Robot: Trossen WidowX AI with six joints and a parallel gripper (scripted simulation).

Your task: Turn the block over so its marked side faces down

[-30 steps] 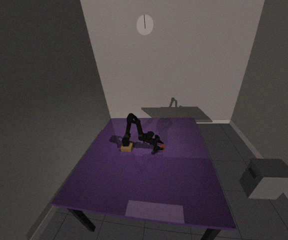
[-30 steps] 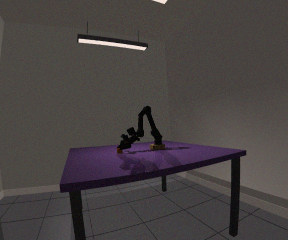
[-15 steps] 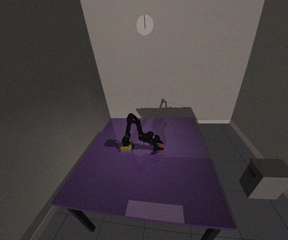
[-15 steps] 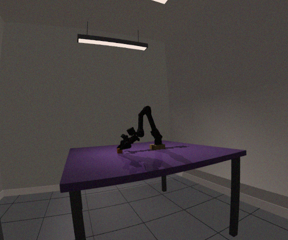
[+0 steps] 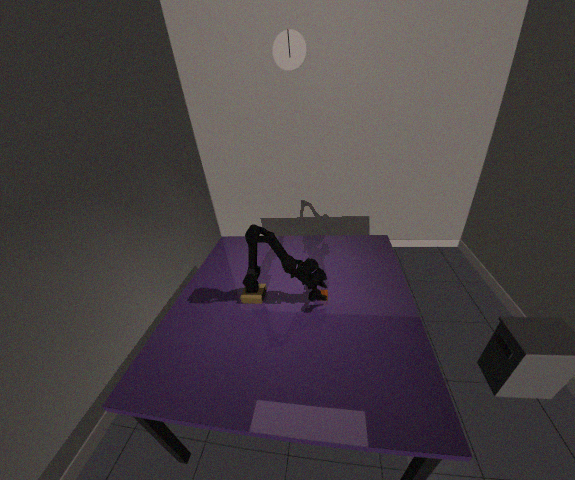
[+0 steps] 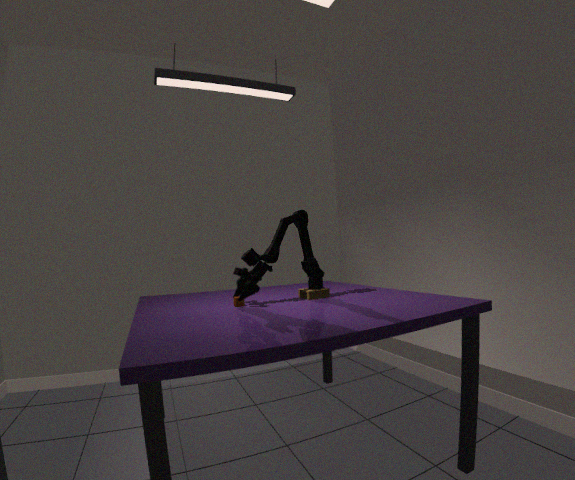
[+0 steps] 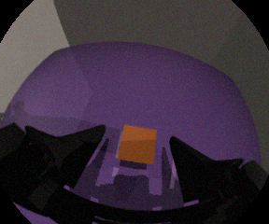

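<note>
Now: the block 2 cm behind my gripper tip and 1 cm below it.
</note>
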